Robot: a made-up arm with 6 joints. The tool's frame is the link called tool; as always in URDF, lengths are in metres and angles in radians. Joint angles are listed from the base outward. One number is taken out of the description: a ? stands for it. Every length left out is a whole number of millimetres.
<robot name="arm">
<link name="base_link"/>
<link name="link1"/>
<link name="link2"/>
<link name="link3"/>
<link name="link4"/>
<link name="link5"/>
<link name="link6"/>
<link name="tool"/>
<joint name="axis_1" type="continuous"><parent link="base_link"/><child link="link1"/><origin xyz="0.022 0.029 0.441"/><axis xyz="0 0 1"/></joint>
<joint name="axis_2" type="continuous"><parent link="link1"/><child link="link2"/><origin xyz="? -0.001 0" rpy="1.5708 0 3.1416"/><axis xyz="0 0 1"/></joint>
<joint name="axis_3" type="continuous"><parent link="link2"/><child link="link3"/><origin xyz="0.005 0.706 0" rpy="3.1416 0 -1.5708"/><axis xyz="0 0 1"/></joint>
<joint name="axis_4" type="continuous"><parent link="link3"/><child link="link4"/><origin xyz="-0.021 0.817 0" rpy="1.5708 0 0"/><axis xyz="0 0 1"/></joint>
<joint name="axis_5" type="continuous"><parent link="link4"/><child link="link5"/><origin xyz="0.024 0.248 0" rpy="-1.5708 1.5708 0"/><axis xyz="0 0 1"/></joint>
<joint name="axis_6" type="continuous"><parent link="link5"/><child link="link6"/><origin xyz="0.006 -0.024 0" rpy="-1.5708 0 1.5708"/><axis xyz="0 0 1"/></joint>
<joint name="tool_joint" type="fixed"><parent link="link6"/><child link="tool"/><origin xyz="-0.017 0.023 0" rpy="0.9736 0.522 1.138"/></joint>
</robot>
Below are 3 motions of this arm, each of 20 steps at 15 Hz.
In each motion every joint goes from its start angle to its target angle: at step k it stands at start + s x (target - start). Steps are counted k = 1, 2, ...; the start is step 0. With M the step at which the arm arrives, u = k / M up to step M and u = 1 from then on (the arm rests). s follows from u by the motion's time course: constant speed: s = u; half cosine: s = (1 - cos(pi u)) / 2; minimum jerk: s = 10 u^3 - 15 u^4 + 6 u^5.
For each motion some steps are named. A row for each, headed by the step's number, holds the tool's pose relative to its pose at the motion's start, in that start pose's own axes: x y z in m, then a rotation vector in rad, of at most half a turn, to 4 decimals.
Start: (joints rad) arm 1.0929 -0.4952 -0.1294 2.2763 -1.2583 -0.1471
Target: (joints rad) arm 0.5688 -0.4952 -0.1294 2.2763 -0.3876 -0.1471
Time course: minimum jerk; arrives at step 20
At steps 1, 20:
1: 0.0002 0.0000 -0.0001 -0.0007 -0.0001 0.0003
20: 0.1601 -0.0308 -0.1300 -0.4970 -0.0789 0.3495

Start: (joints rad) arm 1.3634 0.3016 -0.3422 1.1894 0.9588 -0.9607
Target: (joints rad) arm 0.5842 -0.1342 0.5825 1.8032 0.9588 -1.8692
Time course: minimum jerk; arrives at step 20
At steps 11, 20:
11: 0.1114 0.1945 0.8140 -0.4427 0.2308 -0.1557
20: 0.4782 0.5259 1.1040 -0.7210 0.5125 -0.3510

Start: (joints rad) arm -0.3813 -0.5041 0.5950 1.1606 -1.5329 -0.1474
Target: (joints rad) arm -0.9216 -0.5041 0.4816 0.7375 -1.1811 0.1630
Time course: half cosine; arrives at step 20
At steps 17, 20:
17: 0.0483 -0.0105 -0.0730 -0.1926 0.1538 0.0760
20: 0.0496 -0.0124 -0.0789 -0.2020 0.1609 0.0772

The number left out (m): 0.024
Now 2 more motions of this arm.
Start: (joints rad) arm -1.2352 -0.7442 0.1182 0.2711 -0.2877 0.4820
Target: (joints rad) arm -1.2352 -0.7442 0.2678 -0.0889 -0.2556 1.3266
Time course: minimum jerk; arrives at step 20
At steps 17, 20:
17: -0.0151 -0.0182 0.0212 -0.4077 0.2663 0.1735
20: -0.0152 -0.0188 0.0222 -0.4191 0.2745 0.1766

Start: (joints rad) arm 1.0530 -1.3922 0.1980 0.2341 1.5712 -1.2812
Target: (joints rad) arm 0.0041 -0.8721 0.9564 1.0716 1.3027 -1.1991
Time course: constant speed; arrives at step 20
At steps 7, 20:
7: -0.0402 -0.0395 -0.3662 0.5312 0.3679 0.1425
20: -0.3093 0.3275 -0.9103 1.4427 1.0428 0.6058

